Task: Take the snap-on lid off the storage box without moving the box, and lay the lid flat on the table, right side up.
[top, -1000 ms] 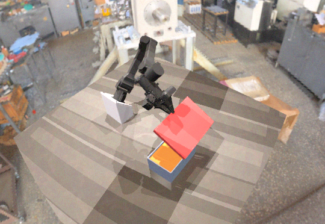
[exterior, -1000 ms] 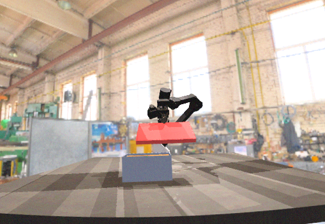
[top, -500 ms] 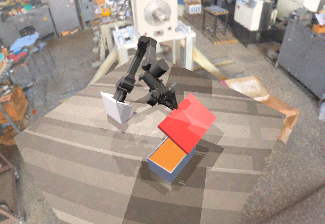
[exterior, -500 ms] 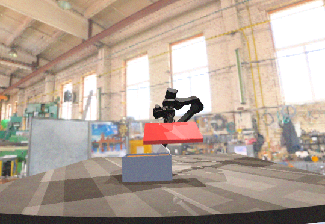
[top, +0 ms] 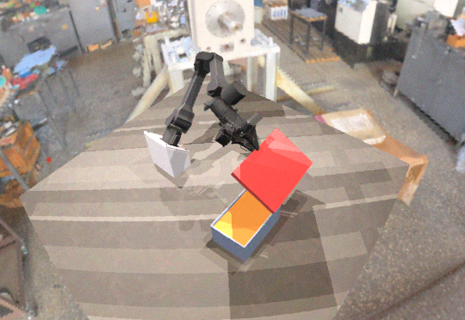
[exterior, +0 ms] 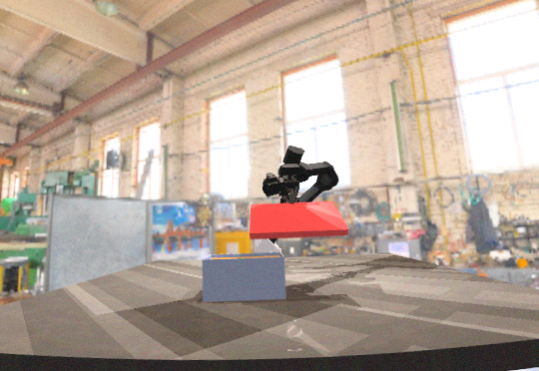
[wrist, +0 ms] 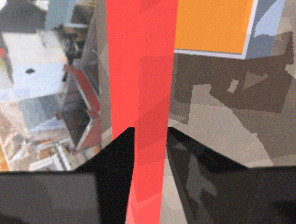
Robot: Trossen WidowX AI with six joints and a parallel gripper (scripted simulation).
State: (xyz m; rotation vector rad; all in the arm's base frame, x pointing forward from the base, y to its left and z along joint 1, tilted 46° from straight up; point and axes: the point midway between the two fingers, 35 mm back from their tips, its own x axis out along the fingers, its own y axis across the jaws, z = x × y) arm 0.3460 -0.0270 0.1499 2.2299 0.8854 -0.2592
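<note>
My gripper tip is now 7 cm short of the flat red lid and 3 cm above it. From my gripper tip the other things lie so: storage box (7 cm ahead, 14 cm to the right, 18 cm below).
</note>
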